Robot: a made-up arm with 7 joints.
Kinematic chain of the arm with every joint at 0, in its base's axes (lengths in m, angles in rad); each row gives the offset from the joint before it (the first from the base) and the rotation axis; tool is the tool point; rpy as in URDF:
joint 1: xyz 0 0 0.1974 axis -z
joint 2: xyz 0 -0.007 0.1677 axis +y
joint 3: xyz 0 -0.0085 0.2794 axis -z
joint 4: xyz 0 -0.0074 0.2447 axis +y
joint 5: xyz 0 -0.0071 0.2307 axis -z
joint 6: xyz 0 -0.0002 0.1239 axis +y
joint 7: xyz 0 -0.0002 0.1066 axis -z
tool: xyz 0 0 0 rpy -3.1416 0 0
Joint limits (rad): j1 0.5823..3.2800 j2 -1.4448..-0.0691 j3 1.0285..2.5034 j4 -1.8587..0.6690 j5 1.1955..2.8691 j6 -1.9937..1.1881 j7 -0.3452..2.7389
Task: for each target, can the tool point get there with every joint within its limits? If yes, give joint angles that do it. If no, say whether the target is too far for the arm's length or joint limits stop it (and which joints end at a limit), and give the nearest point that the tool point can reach.
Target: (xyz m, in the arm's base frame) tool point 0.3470 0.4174 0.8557
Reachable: yes | joints 1.8340 -1.0914 2.0202 -1.2669 1.9782 -1.7474 0.2353
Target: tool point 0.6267 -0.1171 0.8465
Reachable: yes | joints 2.6688 -1.0288 2.0019 -1.1919 2.2606 0.2067 2.0618
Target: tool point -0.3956 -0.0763 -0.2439
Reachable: no: joint limits stop it (at a limit: joint 1, joint 2, joint 3, joint 4, joint 6) | nearest point -0.2069 0.4291 0.1340 | short by 0.659 m
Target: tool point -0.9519 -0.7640 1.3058
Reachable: no: too far | nearest point -0.4416 -0.1128 1.1349 | short by 0.845 m
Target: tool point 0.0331 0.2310 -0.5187
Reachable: no: joint limits stop it (at a limit: joint 2, joint 3, joint 4) | nearest point 0.0682 0.4757 0.1322 | short by 0.696 m
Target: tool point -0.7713 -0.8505 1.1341
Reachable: no: too far | nearest point -0.2715 -0.3188 0.9821 | short by 0.745 m
